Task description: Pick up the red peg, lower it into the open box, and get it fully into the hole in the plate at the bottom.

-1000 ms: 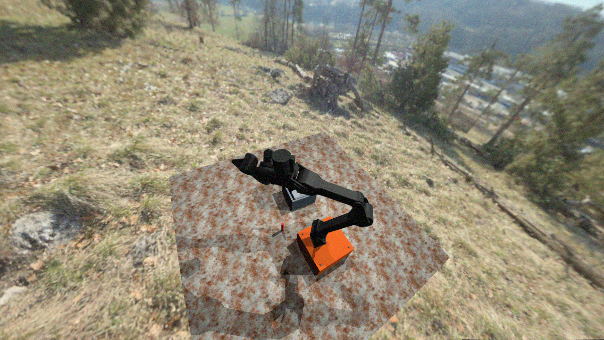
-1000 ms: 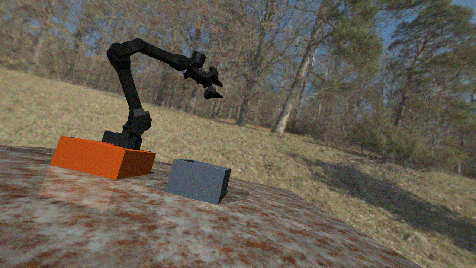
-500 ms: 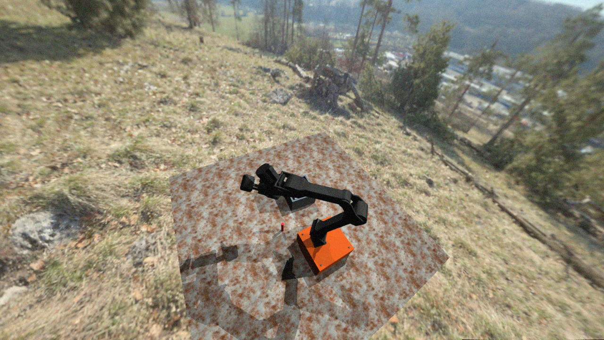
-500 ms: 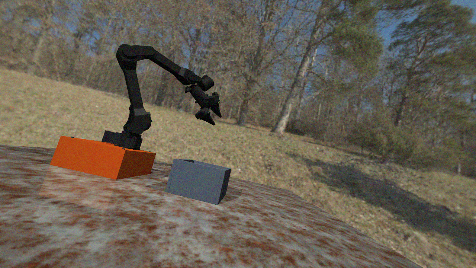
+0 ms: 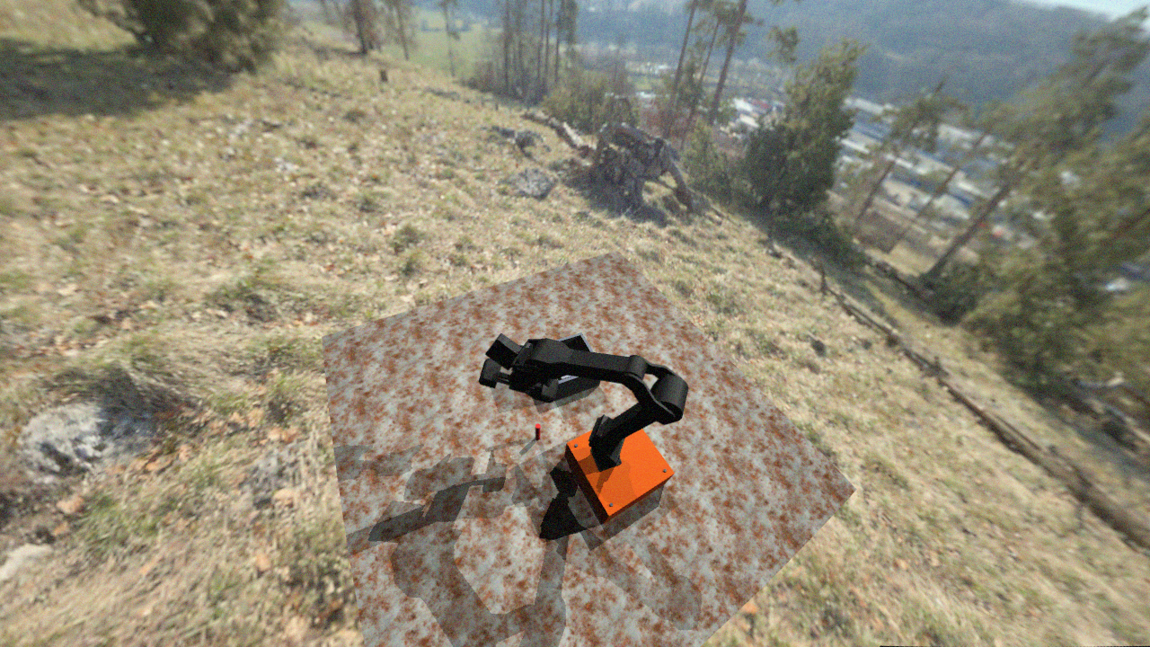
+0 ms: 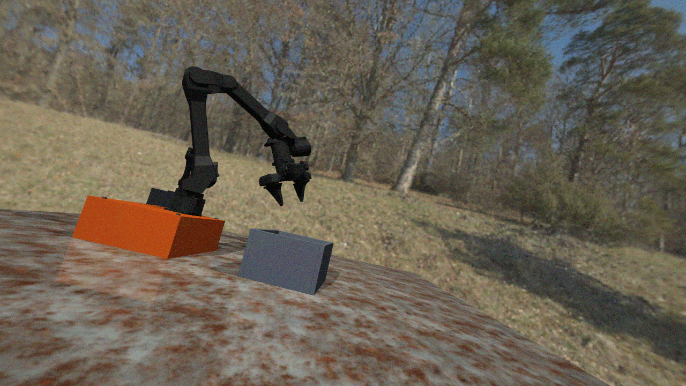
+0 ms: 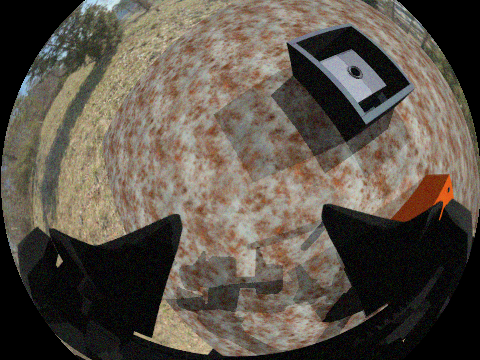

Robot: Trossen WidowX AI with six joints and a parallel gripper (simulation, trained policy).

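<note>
Now: gripper tip 7 cm past the red peg, 5 cm to the left of it and 14 cm above it. The rest, counted from my gripper tip: grey box 11 cm ahead, 21 cm to the right, 16 cm below.
</note>
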